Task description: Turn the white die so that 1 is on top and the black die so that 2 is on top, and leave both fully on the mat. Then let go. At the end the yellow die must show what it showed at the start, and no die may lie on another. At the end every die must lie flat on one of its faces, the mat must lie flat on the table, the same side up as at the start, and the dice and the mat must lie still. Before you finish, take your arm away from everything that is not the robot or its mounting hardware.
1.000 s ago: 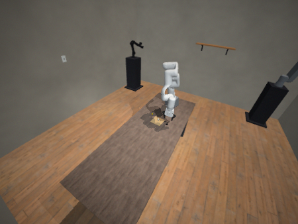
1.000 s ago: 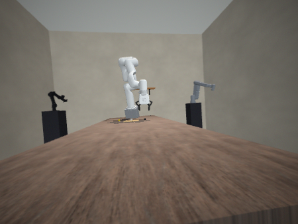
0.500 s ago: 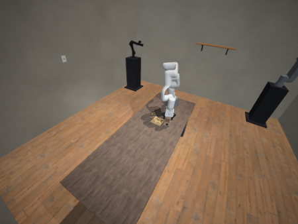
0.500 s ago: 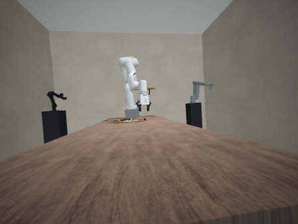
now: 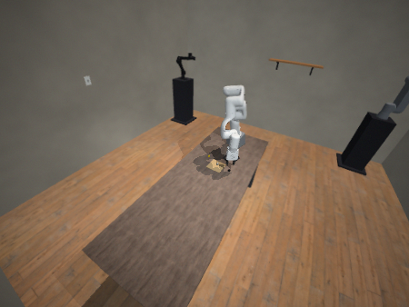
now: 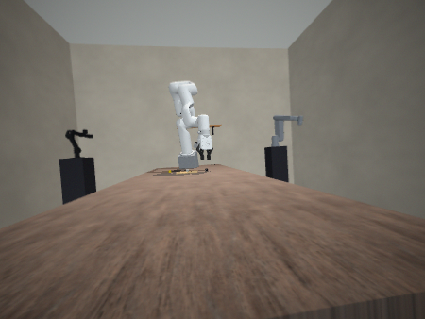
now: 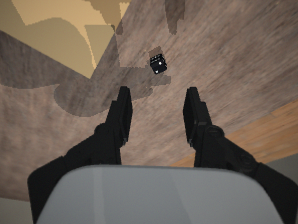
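Right now the black die is 90 mm below my hand. From my hand the other things lie so: tan mat: 130 mm to the right, 90 mm below; then small yellow die: 260 mm to the right, 90 mm below, 80 mm behind; then white die: 130 mm to the right, 80 mm below, 20 mm behind.
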